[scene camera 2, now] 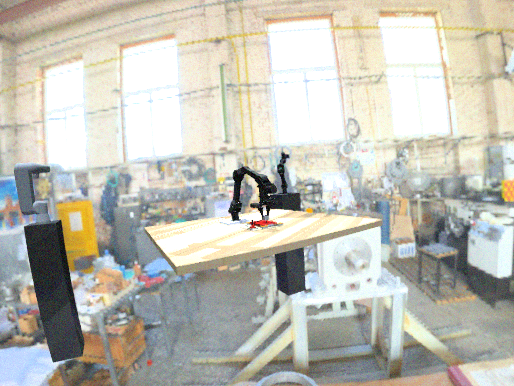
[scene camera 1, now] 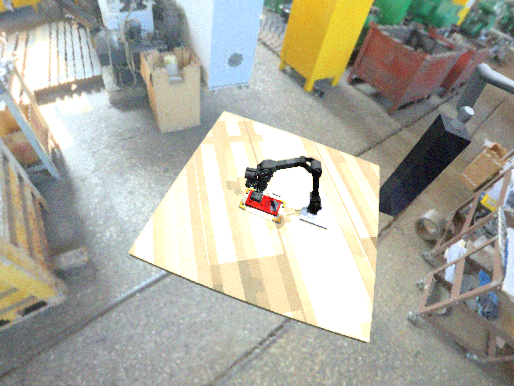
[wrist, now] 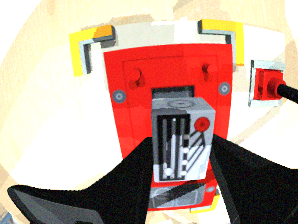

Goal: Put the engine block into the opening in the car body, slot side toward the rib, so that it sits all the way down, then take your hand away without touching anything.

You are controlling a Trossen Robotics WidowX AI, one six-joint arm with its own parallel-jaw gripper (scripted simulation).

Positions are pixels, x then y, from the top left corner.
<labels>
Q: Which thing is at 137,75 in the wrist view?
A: A car body.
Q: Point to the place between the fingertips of my gripper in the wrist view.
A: At 180,141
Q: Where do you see a grey engine block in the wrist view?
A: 182,128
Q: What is my gripper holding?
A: A grey engine block.
</labels>
